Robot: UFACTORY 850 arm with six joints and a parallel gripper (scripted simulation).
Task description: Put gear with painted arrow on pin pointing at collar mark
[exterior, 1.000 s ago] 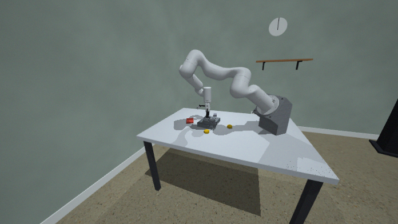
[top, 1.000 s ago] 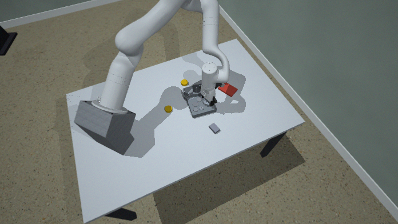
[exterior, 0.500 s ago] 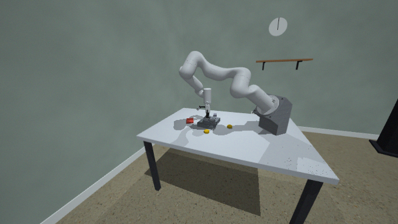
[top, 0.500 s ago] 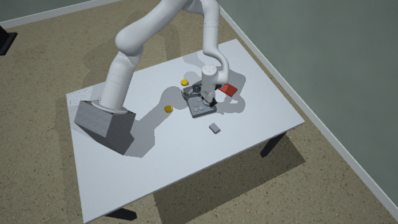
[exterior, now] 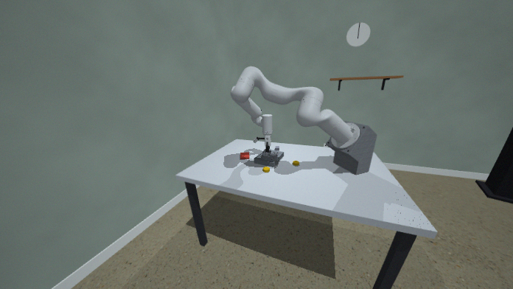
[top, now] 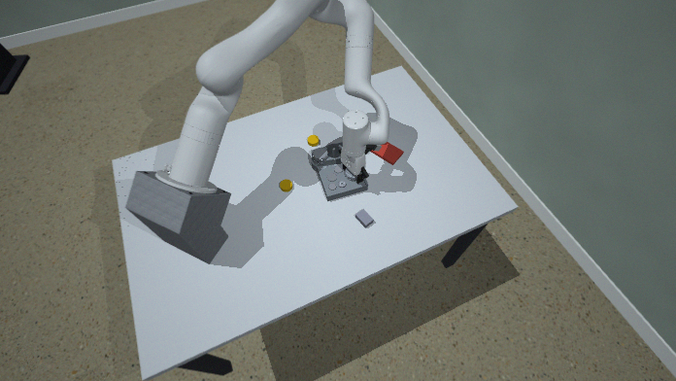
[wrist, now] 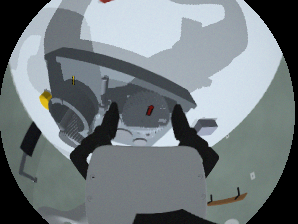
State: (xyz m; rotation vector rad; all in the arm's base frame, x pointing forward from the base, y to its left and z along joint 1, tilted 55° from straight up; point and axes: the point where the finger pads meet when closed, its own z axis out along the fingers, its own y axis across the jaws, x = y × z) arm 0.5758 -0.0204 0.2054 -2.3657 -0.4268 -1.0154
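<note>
Now: hand right at the grey gear. From my hand the other things lie so: red block 160 mm ahead, 130 mm to the left, 50 mm below; then small grey block 190 mm to the right, 40 mm below, 30 mm ahead.
</note>
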